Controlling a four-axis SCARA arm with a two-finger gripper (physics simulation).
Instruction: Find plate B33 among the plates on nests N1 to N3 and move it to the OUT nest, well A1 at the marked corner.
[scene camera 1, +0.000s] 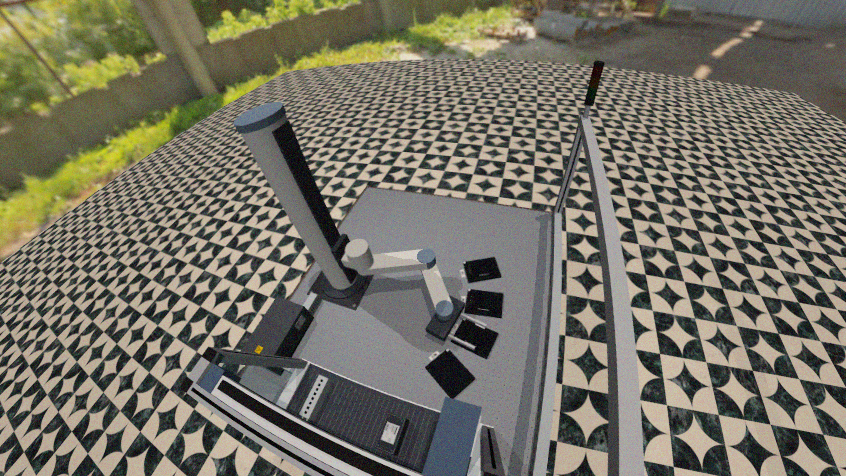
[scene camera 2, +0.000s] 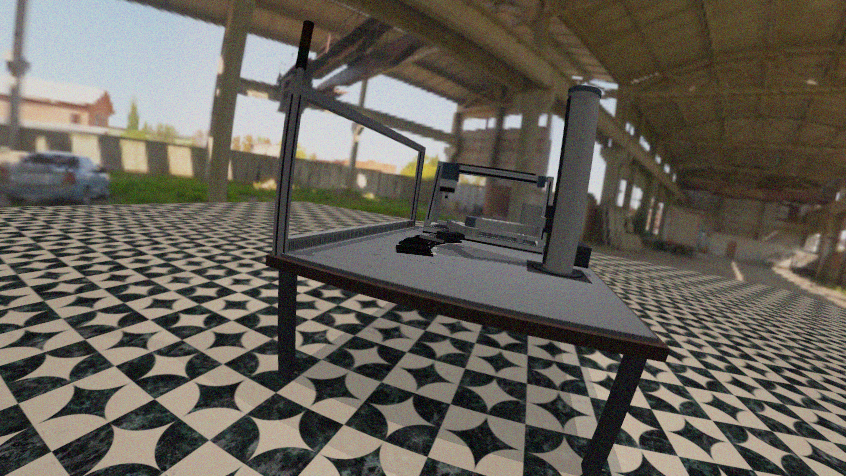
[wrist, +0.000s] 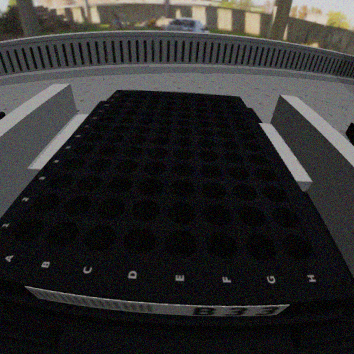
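Where they show: gripper, fingertip midpoint: (scene camera 1: 480, 337) (scene camera 2: 425, 235) (wrist: 174, 105); arm's base, origin of the base link: (scene camera 1: 344, 279) (scene camera 2: 556, 273).
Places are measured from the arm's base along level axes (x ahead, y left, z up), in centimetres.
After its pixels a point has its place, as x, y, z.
Observation:
Plate B33 (scene camera 1: 483, 340) {74.6, -13.7, 3.6} (wrist: 165, 200) {67.4, -11.6, 4.3} is black, with a white label reading B33 on its near edge in the wrist view. Letters A to H run left to right above the label; A1 is at the near left. My gripper (scene camera 1: 480, 337) {73.2, -13.0, 4.5} (wrist: 174, 105) {73.2, -13.0, 4.5} is shut on it, with pale pads against both long sides. It is low over the third black nest position in scene view 1; its contact below is hidden. Two other black plates (scene camera 1: 482, 269) {67.1, 21.2, 3.6} (scene camera 1: 485, 303) {72.0, 3.5, 3.5} lie on one side, and a black nest or plate (scene camera 1: 450, 372) {65.1, -29.6, 2.5} on the other. I cannot tell which is OUT.
The arm's column (scene camera 1: 295, 201) {4.5, -6.0, 59.2} (scene camera 2: 572, 183) {1.2, 7.4, 43.4} stands on the grey table (scene camera 1: 390, 219) {7.2, 45.5, 1.3} (scene camera 2: 502, 290) {23.5, 53.9, 1.1}. A dark box (scene camera 1: 275, 325) {-11.4, -37.8, 12.8} and a framed deck (scene camera 1: 366, 408) {39.9, -52.9, 6.2} stand nearby. A tall frame (scene camera 1: 609, 284) {100.4, -17.1, 61.3} (scene camera 2: 286, 177) {100.4, 72.1, 28.4} and slatted rail (wrist: 175, 50) {100.4, -18.8, 3.2} border the far side.

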